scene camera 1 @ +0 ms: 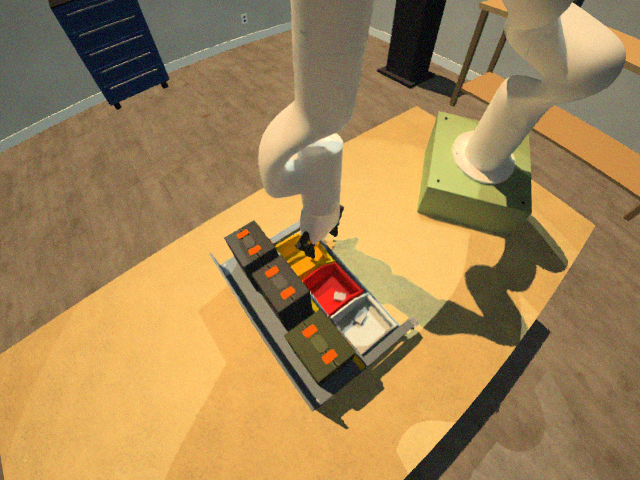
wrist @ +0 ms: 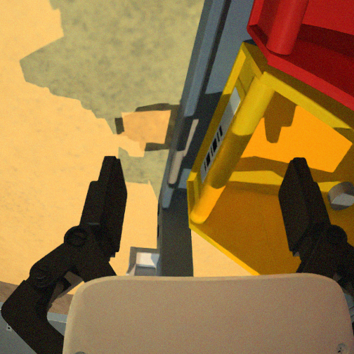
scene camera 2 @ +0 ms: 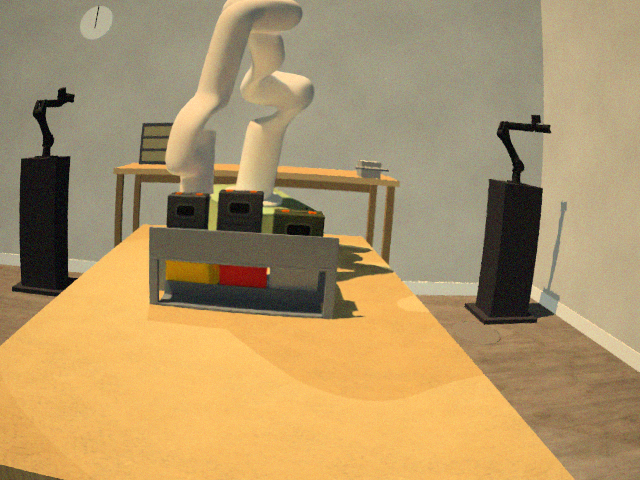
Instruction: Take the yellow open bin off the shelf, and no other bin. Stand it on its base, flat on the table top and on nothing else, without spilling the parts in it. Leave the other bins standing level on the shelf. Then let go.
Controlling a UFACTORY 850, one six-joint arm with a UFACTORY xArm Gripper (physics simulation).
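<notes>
The yellow open bin [scene camera 1: 296, 259] [scene camera 2: 190, 272] [wrist: 250, 220] stands on the shelf [scene camera 1: 258, 315] [scene camera 2: 242, 248] [wrist: 199, 82] at one end of the row, beside the red bin. A grey round part [wrist: 342, 195] lies in it in the wrist view. My gripper [scene camera 1: 322, 243] [wrist: 205, 174] is open, with nothing between its fingers. In the wrist view one finger is over the inside of the yellow bin and the other is outside, past its labelled front wall and the shelf's front rail. The gripper is hidden in scene camera 2.
A red bin [scene camera 1: 330, 281] [scene camera 2: 242, 276] [wrist: 325, 60] and a white bin [scene camera 1: 369, 330] [scene camera 2: 293, 279] stand in the same row. Dark cases [scene camera 1: 279, 281] [scene camera 2: 240, 211] and an olive case [scene camera 1: 320, 343] [scene camera 2: 299, 223] stand behind, higher up. The green robot base [scene camera 1: 465, 191] stands on the table [scene camera 1: 129, 372] [scene camera 2: 258, 413].
</notes>
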